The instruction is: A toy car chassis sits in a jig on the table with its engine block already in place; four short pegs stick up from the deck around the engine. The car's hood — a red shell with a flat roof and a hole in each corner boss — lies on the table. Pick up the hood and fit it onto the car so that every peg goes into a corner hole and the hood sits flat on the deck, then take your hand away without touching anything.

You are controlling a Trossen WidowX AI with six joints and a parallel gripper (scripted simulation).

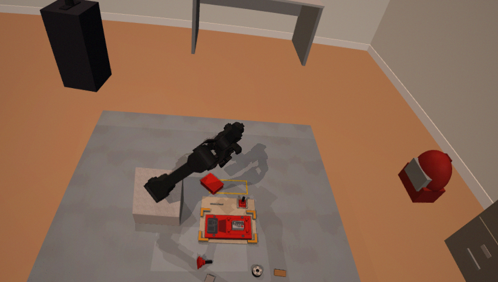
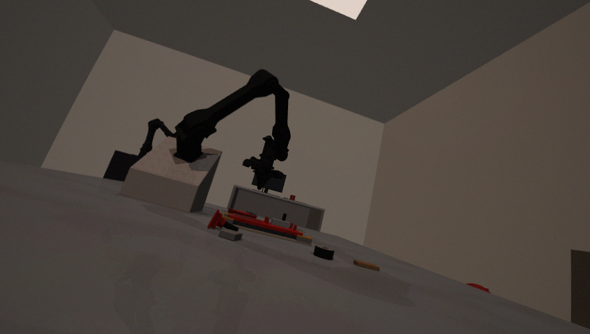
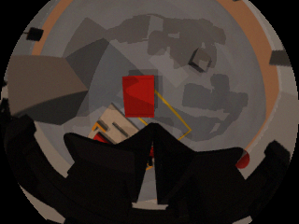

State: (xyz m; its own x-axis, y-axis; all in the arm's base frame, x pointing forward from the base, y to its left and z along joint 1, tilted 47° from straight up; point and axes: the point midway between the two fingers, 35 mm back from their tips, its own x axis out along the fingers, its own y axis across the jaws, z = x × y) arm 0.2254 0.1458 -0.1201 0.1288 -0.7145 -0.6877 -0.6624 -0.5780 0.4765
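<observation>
My gripper tip is 3 cm past the red hood, 2 cm to the left of it and 11 cm above it. Also, from my gripper tip: black post: 13 cm ahead, 10 cm to the right, 9 cm below; then grey engine block: 12 cm ahead, 23 cm to the right, 10 cm below; then grey cube: 2 cm behind, 16 cm to the left, 11 cm below.
</observation>
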